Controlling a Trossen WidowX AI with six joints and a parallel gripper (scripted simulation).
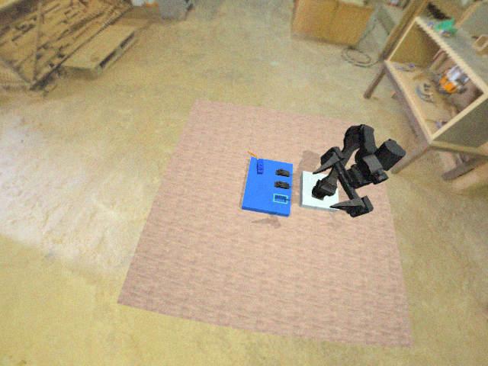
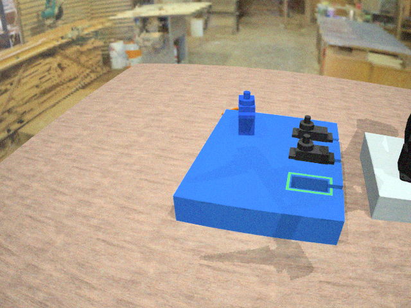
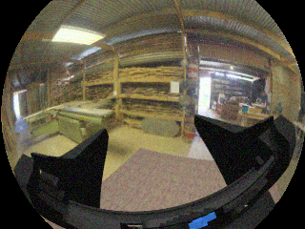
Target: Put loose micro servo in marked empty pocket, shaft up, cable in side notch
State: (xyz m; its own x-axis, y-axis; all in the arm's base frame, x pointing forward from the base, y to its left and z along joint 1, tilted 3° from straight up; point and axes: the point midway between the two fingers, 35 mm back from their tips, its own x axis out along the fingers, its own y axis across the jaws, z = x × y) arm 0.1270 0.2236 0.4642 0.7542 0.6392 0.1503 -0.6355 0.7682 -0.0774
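My gripper tip is now 49 cm above the blue deck, 22 cm to the left of it and 16 cm short of it.
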